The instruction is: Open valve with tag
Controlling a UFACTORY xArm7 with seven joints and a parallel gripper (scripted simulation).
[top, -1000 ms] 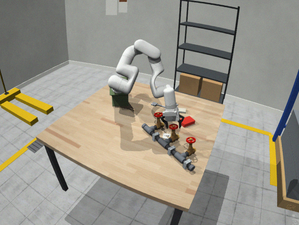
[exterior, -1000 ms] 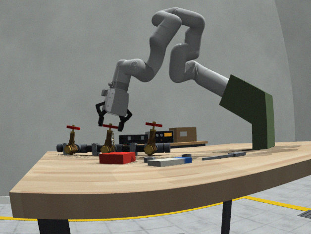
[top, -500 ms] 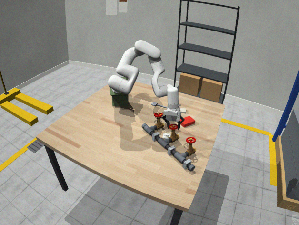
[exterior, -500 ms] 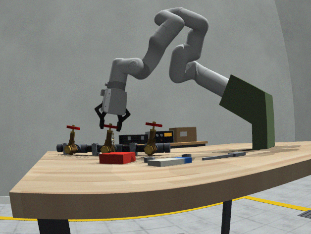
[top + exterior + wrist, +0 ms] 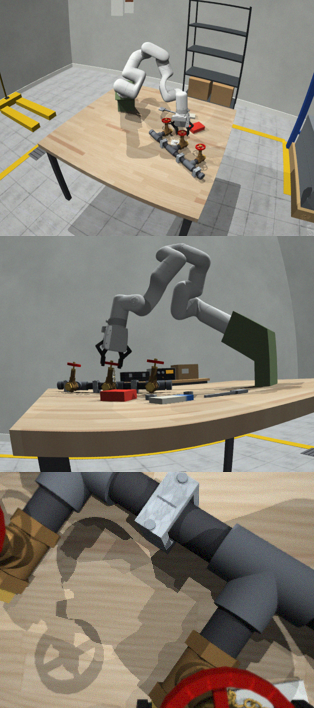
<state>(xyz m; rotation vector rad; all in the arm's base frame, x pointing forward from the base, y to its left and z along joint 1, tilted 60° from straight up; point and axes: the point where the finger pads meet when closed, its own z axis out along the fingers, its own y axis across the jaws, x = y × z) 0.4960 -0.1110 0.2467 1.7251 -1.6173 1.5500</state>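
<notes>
Now: the white tag 120 mm below my hand, 50 mm behind it and 40 mm to the left of it. From my hand the other things lie so: red block (250 mm to the left, 110 mm below, 110 mm ahead); grey wrench (470 mm to the left, 160 mm behind, 120 mm below); blue flat tool (420 mm to the left, 120 mm below, 40 mm ahead).
</notes>
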